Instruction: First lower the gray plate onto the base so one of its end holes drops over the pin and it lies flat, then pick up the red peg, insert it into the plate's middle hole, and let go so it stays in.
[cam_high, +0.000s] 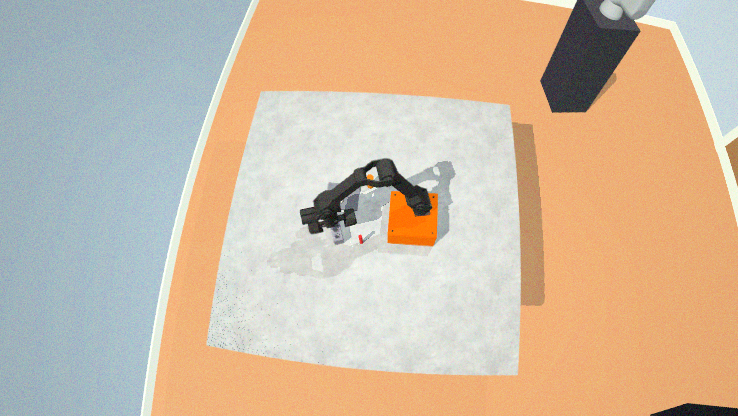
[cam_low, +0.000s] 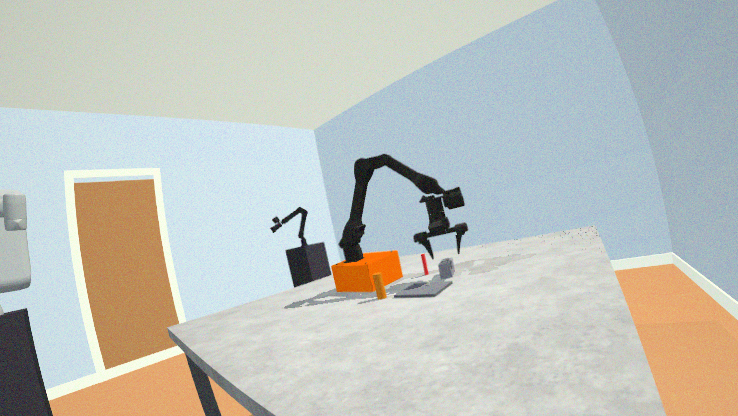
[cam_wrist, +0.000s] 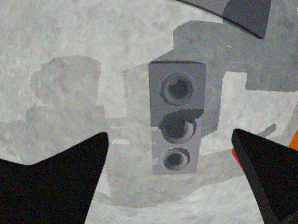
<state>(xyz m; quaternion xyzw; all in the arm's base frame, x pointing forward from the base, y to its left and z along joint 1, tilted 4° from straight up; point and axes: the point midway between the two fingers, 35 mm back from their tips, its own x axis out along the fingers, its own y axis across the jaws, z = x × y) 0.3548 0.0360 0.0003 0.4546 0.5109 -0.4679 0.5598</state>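
The gray plate is 30 mm below my gripper tip. Round my gripper tip: red peg 100 mm behind, 50 mm to the left, 30 mm below; then gray base 150 mm to the right, 60 mm below, 30 mm behind.
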